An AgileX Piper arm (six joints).
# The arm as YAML. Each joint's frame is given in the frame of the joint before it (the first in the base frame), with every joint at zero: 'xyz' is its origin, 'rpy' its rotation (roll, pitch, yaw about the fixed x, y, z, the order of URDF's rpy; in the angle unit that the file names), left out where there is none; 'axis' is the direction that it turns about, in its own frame. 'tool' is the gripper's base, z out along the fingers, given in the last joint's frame.
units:
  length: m
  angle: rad
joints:
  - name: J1
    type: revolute
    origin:
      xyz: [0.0, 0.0, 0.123]
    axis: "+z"
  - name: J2
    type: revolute
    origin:
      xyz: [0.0, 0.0, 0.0]
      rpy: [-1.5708, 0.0, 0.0]
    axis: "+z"
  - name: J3
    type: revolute
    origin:
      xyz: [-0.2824, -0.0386, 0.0]
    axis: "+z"
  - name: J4
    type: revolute
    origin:
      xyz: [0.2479, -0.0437, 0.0]
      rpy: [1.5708, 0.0, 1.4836]
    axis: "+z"
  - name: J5
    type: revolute
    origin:
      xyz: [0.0, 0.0, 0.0]
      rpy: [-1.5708, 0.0, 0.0]
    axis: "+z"
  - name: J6
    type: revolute
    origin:
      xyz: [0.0, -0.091, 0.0]
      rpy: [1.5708, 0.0, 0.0]
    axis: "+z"
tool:
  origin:
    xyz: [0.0, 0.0, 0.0]
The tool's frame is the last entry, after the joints.
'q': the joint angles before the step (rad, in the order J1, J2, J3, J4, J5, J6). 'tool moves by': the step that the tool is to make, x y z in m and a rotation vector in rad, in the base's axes. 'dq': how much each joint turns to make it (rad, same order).
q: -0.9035 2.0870 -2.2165 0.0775 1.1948 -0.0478
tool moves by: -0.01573 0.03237 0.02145 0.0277 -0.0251 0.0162
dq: 0.0108 -0.1467 0.1524 0.0362 0.0000 0.0027
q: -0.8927 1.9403 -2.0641 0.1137 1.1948 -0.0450
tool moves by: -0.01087 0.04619 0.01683 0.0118 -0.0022 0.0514
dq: 0.0512 -0.1608 0.1681 0.0085 0.0001 0.0019
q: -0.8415 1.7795 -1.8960 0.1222 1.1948 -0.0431
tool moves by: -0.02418 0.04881 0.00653 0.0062 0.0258 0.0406
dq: 0.0476 -0.1874 0.2100 -0.0172 -0.0010 0.0043
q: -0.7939 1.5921 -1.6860 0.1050 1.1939 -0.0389
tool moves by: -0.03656 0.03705 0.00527 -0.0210 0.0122 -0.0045
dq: 0.0082 -0.1834 0.1763 -0.0286 0.0001 0.0088
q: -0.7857 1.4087 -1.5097 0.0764 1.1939 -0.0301
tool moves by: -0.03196 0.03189 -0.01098 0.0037 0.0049 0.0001
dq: 0.0000 -0.1633 0.1866 -0.0002 -0.0172 -0.0017
